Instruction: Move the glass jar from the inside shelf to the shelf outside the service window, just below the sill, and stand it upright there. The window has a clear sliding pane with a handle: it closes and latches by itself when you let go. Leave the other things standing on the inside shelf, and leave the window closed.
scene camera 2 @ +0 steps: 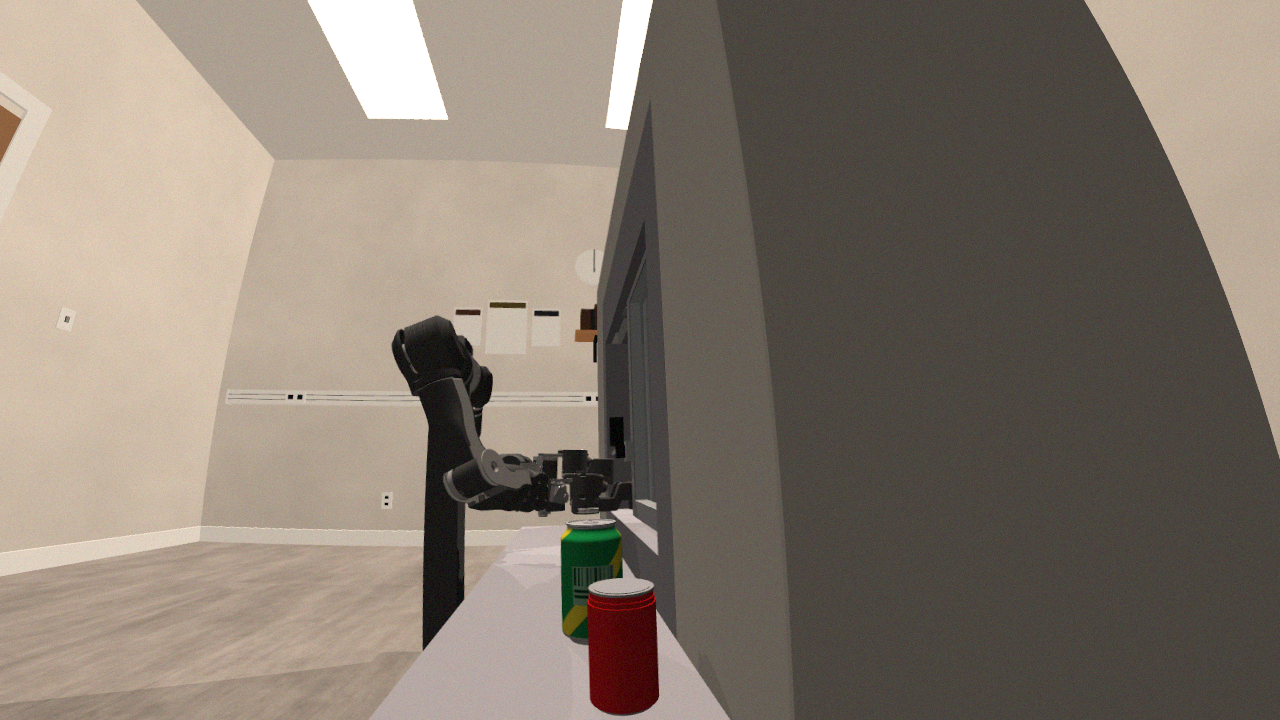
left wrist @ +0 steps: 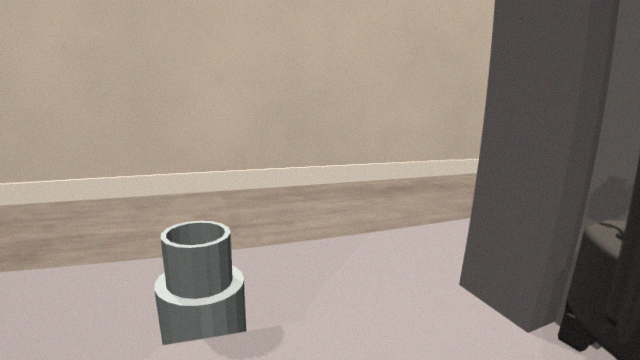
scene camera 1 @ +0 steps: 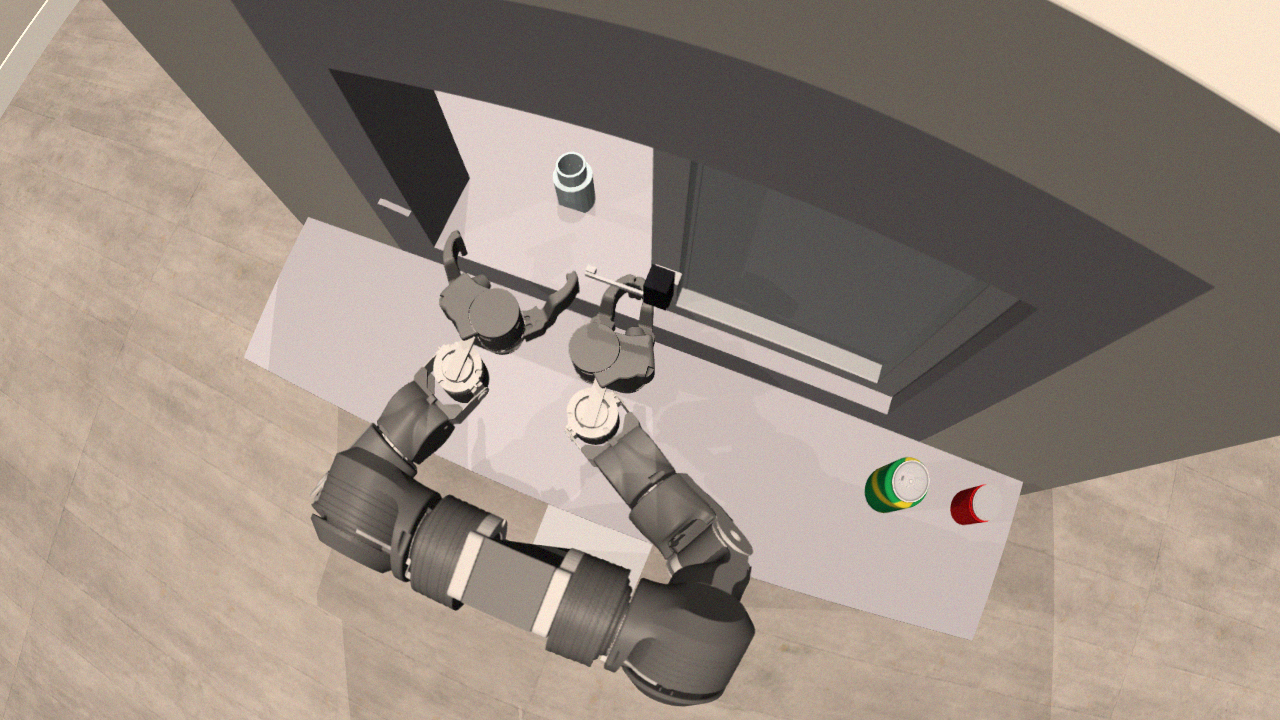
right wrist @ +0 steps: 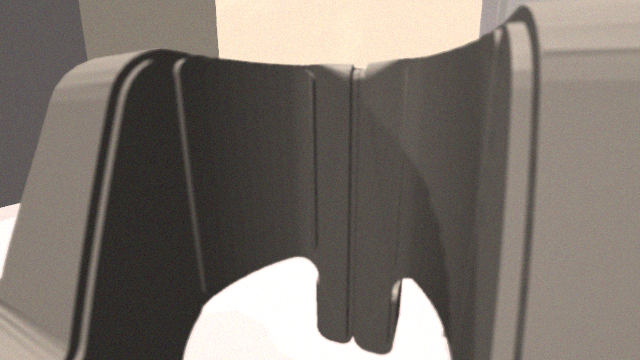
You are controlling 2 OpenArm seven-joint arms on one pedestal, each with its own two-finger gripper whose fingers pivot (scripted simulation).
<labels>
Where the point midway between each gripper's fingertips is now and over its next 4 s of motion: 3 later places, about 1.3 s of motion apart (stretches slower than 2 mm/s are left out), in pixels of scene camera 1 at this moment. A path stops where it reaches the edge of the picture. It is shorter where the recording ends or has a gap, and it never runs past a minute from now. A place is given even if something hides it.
The left gripper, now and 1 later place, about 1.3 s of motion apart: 516,257; 487,302
The right gripper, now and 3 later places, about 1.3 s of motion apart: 637,283; 626,287; 619,296; 629,347
</labels>
